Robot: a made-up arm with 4 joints. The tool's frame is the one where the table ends. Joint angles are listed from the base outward.
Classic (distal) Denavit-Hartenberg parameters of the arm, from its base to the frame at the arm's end. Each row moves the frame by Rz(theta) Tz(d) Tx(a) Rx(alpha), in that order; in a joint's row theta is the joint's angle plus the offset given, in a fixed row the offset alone. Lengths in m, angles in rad.
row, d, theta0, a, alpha
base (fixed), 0, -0.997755, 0.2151, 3.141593
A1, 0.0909, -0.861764, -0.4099, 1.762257
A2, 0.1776, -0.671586, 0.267, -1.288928
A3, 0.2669, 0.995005, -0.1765, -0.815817
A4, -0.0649, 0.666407, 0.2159, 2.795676
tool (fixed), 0.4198, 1.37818, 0, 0
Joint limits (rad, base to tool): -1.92..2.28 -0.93..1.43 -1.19..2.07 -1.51..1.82
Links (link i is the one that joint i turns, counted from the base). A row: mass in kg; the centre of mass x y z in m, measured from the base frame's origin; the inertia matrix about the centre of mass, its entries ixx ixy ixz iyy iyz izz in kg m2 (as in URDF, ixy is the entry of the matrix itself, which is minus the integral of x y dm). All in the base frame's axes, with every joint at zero. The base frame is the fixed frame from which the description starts. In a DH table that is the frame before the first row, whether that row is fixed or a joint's. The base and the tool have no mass.
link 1: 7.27; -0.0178 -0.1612 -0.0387; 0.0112 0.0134 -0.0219 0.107 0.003 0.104
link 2: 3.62; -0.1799 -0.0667 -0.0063; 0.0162 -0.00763 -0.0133 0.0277 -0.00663 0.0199
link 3: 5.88; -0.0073 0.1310 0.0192; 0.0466 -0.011 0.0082 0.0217 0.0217 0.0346
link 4: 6; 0.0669 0.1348 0.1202; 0.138 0.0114 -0.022 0.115 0.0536 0.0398
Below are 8 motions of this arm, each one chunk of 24 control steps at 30 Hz.
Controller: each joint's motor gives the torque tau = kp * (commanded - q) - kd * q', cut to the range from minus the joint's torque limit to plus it. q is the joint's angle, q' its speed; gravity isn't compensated. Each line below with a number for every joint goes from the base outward.
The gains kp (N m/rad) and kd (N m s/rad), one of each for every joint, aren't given. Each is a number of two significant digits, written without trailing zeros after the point. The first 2 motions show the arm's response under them.
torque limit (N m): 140 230 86 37
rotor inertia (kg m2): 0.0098 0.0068 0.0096 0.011
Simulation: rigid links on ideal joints. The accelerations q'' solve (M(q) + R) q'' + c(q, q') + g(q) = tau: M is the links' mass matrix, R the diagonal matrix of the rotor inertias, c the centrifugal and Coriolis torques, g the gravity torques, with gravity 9.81 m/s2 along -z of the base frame. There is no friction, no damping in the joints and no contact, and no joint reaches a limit. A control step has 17 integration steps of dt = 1/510 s. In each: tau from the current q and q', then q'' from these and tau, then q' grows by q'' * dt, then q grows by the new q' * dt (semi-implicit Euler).
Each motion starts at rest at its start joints. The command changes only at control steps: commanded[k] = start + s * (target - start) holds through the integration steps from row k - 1 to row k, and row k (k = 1, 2, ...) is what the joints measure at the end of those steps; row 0 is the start. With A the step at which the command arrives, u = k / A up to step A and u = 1 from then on. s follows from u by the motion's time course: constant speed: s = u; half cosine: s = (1 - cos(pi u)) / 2; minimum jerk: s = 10 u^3 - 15 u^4 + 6 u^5; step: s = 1 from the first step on.
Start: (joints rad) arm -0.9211 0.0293 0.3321 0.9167
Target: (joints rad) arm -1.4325 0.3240 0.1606 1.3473
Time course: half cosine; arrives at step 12
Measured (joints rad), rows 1 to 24:
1: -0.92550 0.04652 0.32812 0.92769
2: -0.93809 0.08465 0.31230 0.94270
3: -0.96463 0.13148 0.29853 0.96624
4: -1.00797 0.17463 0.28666 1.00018
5: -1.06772 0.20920 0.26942 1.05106
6: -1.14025 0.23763 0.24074 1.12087
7: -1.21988 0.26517 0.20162 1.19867
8: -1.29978 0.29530 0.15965 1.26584
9: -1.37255 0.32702 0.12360 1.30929
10: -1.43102 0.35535 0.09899 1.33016
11: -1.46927 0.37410 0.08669 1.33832
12: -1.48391 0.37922 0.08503 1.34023
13: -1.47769 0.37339 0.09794 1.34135
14: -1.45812 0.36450 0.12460 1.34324
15: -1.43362 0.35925 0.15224 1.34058
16: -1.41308 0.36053 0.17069 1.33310
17: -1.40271 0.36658 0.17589 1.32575
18: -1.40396 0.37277 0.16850 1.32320
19: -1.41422 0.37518 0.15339 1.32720
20: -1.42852 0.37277 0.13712 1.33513
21: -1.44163 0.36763 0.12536 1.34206
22: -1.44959 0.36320 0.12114 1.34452
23: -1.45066 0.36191 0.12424 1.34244
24: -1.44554 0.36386 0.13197 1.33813
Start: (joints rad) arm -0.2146 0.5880 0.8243 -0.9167
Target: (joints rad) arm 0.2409 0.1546 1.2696 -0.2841
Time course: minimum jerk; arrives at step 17
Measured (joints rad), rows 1 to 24:
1: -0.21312 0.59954 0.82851 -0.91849
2: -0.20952 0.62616 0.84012 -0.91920
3: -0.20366 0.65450 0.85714 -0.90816
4: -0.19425 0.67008 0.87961 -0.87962
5: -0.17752 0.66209 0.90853 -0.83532
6: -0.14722 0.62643 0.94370 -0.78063
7: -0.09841 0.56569 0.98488 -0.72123
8: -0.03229 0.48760 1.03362 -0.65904
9: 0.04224 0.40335 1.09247 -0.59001
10: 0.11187 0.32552 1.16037 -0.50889
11: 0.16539 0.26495 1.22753 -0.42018
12: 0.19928 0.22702 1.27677 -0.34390
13: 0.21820 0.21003 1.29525 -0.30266
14: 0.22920 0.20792 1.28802 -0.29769
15: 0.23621 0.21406 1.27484 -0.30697
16: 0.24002 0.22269 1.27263 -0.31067
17: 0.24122 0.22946 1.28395 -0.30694
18: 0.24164 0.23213 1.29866 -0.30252
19: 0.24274 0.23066 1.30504 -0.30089
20: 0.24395 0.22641 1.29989 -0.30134
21: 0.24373 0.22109 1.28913 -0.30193
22: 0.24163 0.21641 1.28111 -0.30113
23: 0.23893 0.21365 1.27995 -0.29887
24: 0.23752 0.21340 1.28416 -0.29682
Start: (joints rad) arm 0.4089 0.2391 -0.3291 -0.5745
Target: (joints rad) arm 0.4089 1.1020 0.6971 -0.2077
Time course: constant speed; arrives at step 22
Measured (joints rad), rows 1 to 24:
1: 0.40288 0.27025 -0.30714 -0.55821
2: 0.39381 0.34049 -0.25504 -0.53005
3: 0.39244 0.41754 -0.19449 -0.51713
4: 0.40027 0.47875 -0.14125 -0.52313
5: 0.41026 0.51914 -0.09213 -0.52483
6: 0.41623 0.54500 -0.03885 -0.50303
7: 0.41739 0.56631 0.01985 -0.46438
8: 0.41677 0.59173 0.07670 -0.42999
9: 0.41686 0.62624 0.12511 -0.41344
10: 0.41739 0.67046 0.16717 -0.41139
11: 0.41670 0.72088 0.21007 -0.41064
12: 0.41396 0.77164 0.25807 -0.40146
13: 0.41001 0.81766 0.30964 -0.38373
14: 0.40665 0.85697 0.36027 -0.36308
15: 0.40534 0.89096 0.40735 -0.34415
16: 0.40636 0.92287 0.45238 -0.32777
17: 0.40904 0.95590 0.49901 -0.31263
18: 0.41237 0.99180 0.54932 -0.29792
19: 0.41545 1.03065 0.60203 -0.28393
20: 0.41746 1.07132 0.65382 -0.27080
21: 0.41775 1.11233 0.70205 -0.25765
22: 0.41612 1.15256 0.74652 -0.24320
23: 0.40967 1.18017 0.77270 -0.24881
24: 0.40006 1.18819 0.76259 -0.26483

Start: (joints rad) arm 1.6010 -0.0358 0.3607 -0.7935
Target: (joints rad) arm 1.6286 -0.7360 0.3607 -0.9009
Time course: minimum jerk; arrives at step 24
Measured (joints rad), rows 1 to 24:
1: 1.59988 -0.02334 0.35468 -0.77927
2: 1.59720 0.00345 0.34715 -0.77179
3: 1.59705 0.02807 0.34155 -0.78937
4: 1.60232 0.03719 0.33331 -0.81064
5: 1.60967 0.02416 0.32690 -0.82029
6: 1.61461 -0.01104 0.33035 -0.82093
7: 1.61674 -0.06332 0.34231 -0.81668
8: 1.61747 -0.12491 0.35498 -0.81103
9: 1.61716 -0.18808 0.36154 -0.80917
10: 1.61565 -0.24763 0.35854 -0.81426
11: 1.61358 -0.30212 0.34672 -0.82547
12: 1.61244 -0.35328 0.33099 -0.83974
13: 1.61354 -0.40402 0.31814 -0.85352
14: 1.61705 -0.45612 0.31342 -0.86380
15: 1.62175 -0.50916 0.31785 -0.86908
16: 1.62559 -0.56080 0.32768 -0.86991
17: 1.62678 -0.60807 0.33646 -0.86866
18: 1.62477 -0.64856 0.33875 -0.86847
19: 1.62064 -0.68092 0.33330 -0.87138
20: 1.61643 -0.70459 0.32335 -0.87683
21: 1.61404 -0.71937 0.31424 -0.88216
22: 1.61432 -0.72544 0.31024 -0.88508
23: 1.61707 -0.72379 0.31247 -0.88523
24: 1.62147 -0.71663 0.31868 -0.88380

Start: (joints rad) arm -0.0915 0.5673 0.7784 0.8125
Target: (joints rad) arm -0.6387 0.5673 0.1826 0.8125
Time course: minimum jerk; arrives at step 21
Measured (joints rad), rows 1 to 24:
1: -0.09159 0.58146 0.78575 0.81364
2: -0.09045 0.60996 0.78701 0.79202
3: -0.09323 0.63810 0.78469 0.76218
4: -0.10385 0.65453 0.77690 0.74501
5: -0.12281 0.65389 0.75242 0.74479
6: -0.15021 0.63914 0.71126 0.76102
7: -0.18578 0.61856 0.66086 0.78479
8: -0.22856 0.60174 0.60724 0.80216
9: -0.27687 0.59587 0.55309 0.80586
10: -0.32837 0.60246 0.49838 0.79811
11: -0.38086 0.61670 0.44256 0.78600
12: -0.43294 0.63034 0.38659 0.77661
13: -0.48348 0.63642 0.33264 0.77462
14: -0.53066 0.63290 0.28306 0.78139
15: -0.57216 0.62308 0.24015 0.79398
16: -0.60601 0.61290 0.20616 0.80584
17: -0.63108 0.60743 0.18256 0.81079
18: -0.64699 0.60833 0.16944 0.80725
19: -0.65412 0.61354 0.16549 0.79858
20: -0.65382 0.61905 0.16836 0.78985
21: -0.64839 0.62141 0.17513 0.78435
22: -0.64079 0.61951 0.18258 0.78256
23: -0.63398 0.61497 0.18825 0.78378
24: -0.63000 0.61059 0.19057 0.78651

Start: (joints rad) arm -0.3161 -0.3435 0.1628 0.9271
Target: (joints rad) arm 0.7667 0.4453 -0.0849 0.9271
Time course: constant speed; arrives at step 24
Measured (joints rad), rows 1 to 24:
1: -0.31001 -0.32542 0.13955 0.93641
2: -0.28496 -0.28170 0.08867 0.95170
3: -0.23581 -0.22465 0.04761 0.96530
4: -0.16798 -0.16997 0.03720 0.96284
5: -0.09372 -0.12577 0.05487 0.94258
6: -0.02470 -0.09117 0.07954 0.91654
7: 0.03195 -0.06079 0.08878 0.90160
8: 0.07478 -0.03050 0.07398 0.90569
9: 0.10699 0.00051 0.04344 0.92210
10: 0.13447 0.03124 0.01330 0.93716
11: 0.16391 0.06103 -0.00539 0.94205
12: 0.20091 0.09088 -0.01214 0.93828
13: 0.24771 0.12269 -0.01336 0.93254
14: 0.30201 0.15757 -0.01503 0.92844
15: 0.35844 0.19471 -0.01878 0.92442
16: 0.41184 0.23182 -0.02382 0.91833
17: 0.45986 0.26681 -0.03031 0.91197
18: 0.50313 0.29913 -0.03985 0.90978
19: 0.54367 0.32976 -0.05305 0.91348
20: 0.58342 0.36022 -0.06801 0.91974
21: 0.62388 0.39172 -0.08164 0.92349
22: 0.66629 0.42472 -0.09213 0.92253
23: 0.71134 0.45881 -0.09973 0.91846
24: 0.75875 0.49304 -0.10577 0.91401

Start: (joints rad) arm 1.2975 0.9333 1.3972 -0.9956
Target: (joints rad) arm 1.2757 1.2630 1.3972 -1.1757
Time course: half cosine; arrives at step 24
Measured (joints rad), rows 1 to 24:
1: 1.30083 0.94334 1.40363 -1.01246
2: 1.30696 0.96817 1.41376 -1.03248
3: 1.30925 0.99862 1.42191 -1.03514
4: 1.30379 1.02569 1.43028 -1.03227
5: 1.29341 1.04557 1.43736 -1.03388
6: 1.28433 1.05919 1.43863 -1.03910
7: 1.28079 1.06900 1.43343 -1.04813
8: 1.28310 1.07731 1.42493 -1.06242
9: 1.28875 1.08619 1.41669 -1.07922
10: 1.29443 1.09737 1.41131 -1.09421
11: 1.29763 1.11225 1.41024 -1.10607
12: 1.29753 1.13179 1.41315 -1.11607
13: 1.29465 1.15608 1.41802 -1.12565
14: 1.28997 1.18387 1.42255 -1.13574
15: 1.28437 1.21270 1.42535 -1.14649
16: 1.27862 1.23967 1.42630 -1.15724
17: 1.27349 1.26236 1.42615 -1.16703
18: 1.26981 1.27949 1.42587 -1.17534
19: 1.26818 1.29109 1.42591 -1.18214
20: 1.26868 1.29810 1.42598 -1.18769
21: 1.27079 1.30185 1.42539 -1.19238
22: 1.27355 1.30358 1.42373 -1.19644
23: 1.27596 1.30414 1.42122 -1.19970
24: 1.27733 1.30390 1.41876 -1.20154

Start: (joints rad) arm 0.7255 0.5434 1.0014 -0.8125
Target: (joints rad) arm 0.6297 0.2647 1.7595 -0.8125
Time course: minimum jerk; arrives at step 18
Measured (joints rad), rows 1 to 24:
1: 0.72644 0.55486 1.00623 -0.81594
2: 0.72697 0.58134 1.02231 -0.82674
3: 0.72444 0.61031 1.05041 -0.83917
4: 0.71723 0.62908 1.08996 -0.84493
5: 0.70584 0.62872 1.14074 -0.84261
6: 0.69366 0.60652 1.20179 -0.83700
7: 0.68509 0.56587 1.27078 -0.83295
8: 0.68194 0.51401 1.34535 -0.83163
9: 0.68164 0.45957 1.42372 -0.83042
10: 0.67927 0.41066 1.50377 -0.82576
11: 0.67152 0.37341 1.58188 -0.81750
12: 0.65915 0.35070 1.65313 -0.81024
13: 0.64616 0.34162 1.71276 -0.80903
14: 0.63651 0.34219 1.75776 -0.81381
15: 0.63156 0.34687 1.78763 -0.81968
16: 0.63010 0.35066 1.80385 -0.82239
17: 0.63023 0.35063 1.80852 -0.82198
18: 0.63064 0.34638 1.80410 -0.82152
19: 0.63064 0.33922 1.79466 -0.82366
20: 0.63008 0.33132 1.78496 -0.82719
21: 0.62927 0.32502 1.77863 -0.82867
22: 0.62866 0.32193 1.77770 -0.82724
23: 0.62858 0.32265 1.78188 -0.82481
24: 0.62913 0.32674 1.78861 -0.82308

